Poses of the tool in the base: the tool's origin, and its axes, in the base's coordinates. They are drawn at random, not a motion.
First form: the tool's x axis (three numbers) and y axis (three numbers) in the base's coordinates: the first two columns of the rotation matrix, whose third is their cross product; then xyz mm.
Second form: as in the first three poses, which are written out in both.
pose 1, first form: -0.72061, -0.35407, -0.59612, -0.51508, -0.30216, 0.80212, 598.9, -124.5, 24.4
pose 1, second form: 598.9, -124.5, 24.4, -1.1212, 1.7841, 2.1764
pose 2, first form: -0.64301, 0.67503, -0.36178, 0.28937, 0.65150, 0.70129, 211.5, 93.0, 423.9
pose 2, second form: 211.5, 93.0, 423.9, 0.7453, 2.2480, 0.8096
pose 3, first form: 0.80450, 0.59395, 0.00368, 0.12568, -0.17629, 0.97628, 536.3, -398.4, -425.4
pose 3, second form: 536.3, -398.4, -425.4, 1.7224, 0.5641, 0.4579
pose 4, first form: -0.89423, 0.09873, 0.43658, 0.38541, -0.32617, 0.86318, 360.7, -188.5, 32.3
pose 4, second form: 360.7, -188.5, 32.3, -0.6274, -1.7034, -2.3369
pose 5, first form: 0.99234, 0.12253, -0.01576, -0.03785, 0.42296, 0.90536, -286.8, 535.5, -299.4
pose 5, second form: -286.8, 535.5, -299.4, 1.1300, 0.0836, 0.1005
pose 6, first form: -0.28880, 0.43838, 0.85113, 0.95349, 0.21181, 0.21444, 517.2, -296.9, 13.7
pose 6, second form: 517.2, -296.9, 13.7, -1.2917, -1.8373, -1.0096
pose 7, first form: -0.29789, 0.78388, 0.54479, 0.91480, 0.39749, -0.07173, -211.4, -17.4, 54.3
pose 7, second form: -211.4, -17.4, 54.3, -1.4484, -2.1580, -0.3456
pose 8, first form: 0.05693, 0.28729, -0.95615, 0.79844, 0.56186, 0.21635, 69.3, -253.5, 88.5
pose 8, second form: 69.3, -253.5, 88.5, 0.9661, 1.5148, -0.4978
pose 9, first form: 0.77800, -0.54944, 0.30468, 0.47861, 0.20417, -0.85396, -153.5, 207.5, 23.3
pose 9, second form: -153.5, 207.5, 23.3, -1.1617, 0.0714, -0.7177
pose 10, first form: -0.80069, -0.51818, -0.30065, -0.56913, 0.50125, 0.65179, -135.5, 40.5, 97.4
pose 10, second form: -135.5, 40.5, 97.4, -0.9663, 2.6645, 1.1951
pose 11, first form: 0.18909, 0.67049, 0.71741, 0.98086, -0.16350, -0.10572, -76.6, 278.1, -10.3
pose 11, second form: -76.6, 278.1, -10.3, -1.9055, -1.5416, -0.7130
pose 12, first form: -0.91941, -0.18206, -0.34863, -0.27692, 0.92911, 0.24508, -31.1, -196.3, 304.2
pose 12, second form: -31.1, -196.3, 304.2, -0.3380, 2.7643, 0.4176
